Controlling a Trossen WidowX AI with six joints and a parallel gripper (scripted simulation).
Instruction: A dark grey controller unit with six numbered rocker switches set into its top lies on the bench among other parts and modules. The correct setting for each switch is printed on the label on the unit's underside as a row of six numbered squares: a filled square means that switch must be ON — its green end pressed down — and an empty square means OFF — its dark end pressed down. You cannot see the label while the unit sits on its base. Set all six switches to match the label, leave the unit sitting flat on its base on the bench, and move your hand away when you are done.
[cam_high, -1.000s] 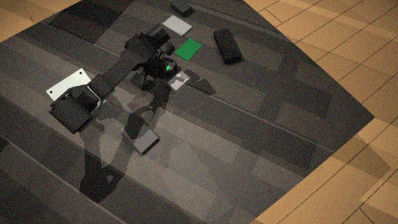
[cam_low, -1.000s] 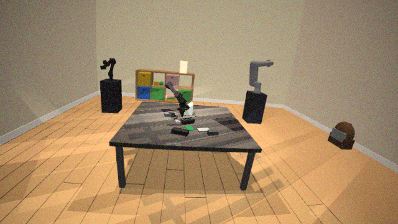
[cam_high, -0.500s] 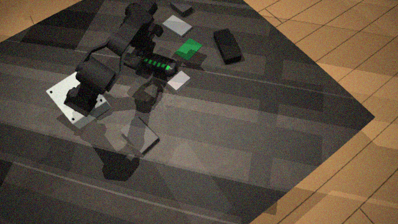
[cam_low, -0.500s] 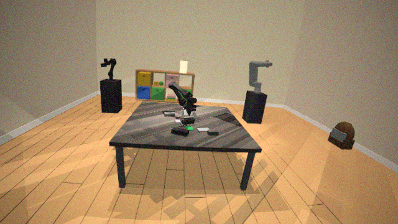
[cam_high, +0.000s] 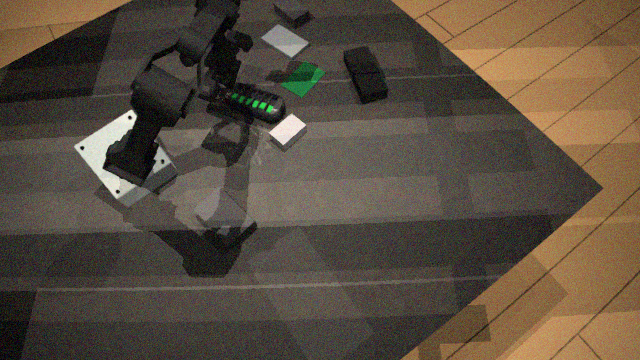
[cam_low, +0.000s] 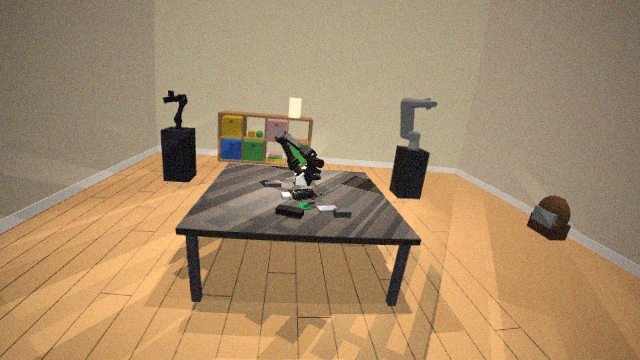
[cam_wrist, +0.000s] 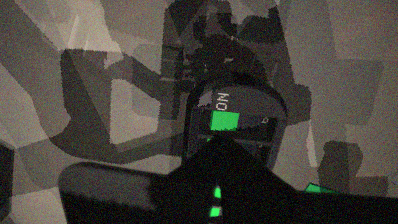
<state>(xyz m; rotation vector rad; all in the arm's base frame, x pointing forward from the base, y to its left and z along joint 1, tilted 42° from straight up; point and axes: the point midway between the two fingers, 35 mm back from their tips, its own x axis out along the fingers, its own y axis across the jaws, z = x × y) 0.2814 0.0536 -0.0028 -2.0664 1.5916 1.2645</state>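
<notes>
My gripper tip is 18 cm short of the green plate, 3 cm to the left of it and 7 cm above it. Round my gripper tip: small dark block 30 cm ahead, 19 cm to the left, 6 cm below; then long dark block 31 cm ahead, 13 cm to the right, 6 cm below; then light grey plate 22 cm ahead, 11 cm to the left, 7 cm below.
</notes>
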